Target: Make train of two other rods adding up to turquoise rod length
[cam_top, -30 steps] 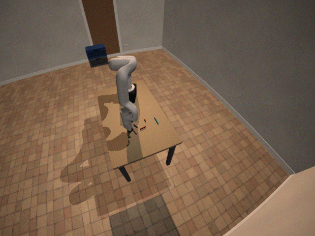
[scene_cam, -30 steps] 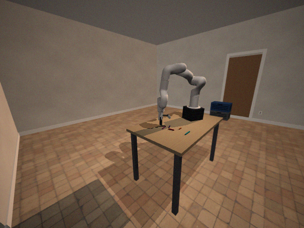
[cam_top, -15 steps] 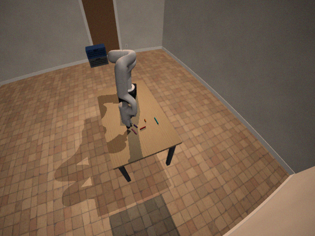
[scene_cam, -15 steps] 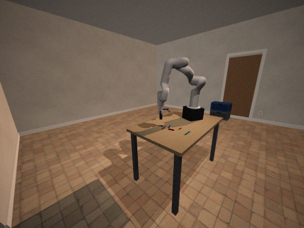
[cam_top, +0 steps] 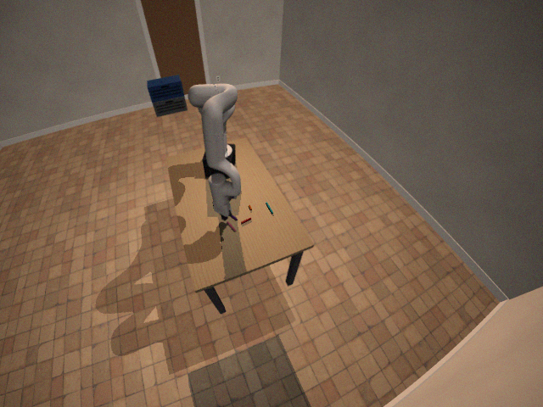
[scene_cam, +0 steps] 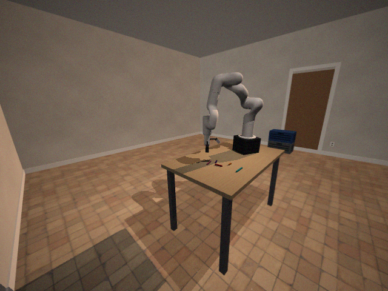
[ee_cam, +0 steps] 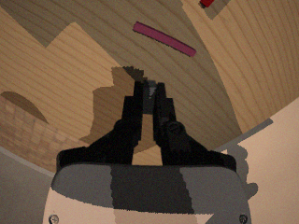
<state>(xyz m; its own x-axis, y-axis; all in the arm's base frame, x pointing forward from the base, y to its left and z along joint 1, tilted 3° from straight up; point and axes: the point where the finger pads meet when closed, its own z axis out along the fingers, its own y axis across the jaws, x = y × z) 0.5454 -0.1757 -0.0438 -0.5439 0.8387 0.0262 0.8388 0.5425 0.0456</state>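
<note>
Now: hand 20 cm to the right of the orange rod, 12 cm above it and 7 cm past it. The rest, counted from my hand: grey rod: 2 cm below; then purple rod: 12 cm below, 7 cm to the left, 5 cm behind; then pink rod: 12 cm below, 3 cm to the left, 1 cm ahead.
</note>
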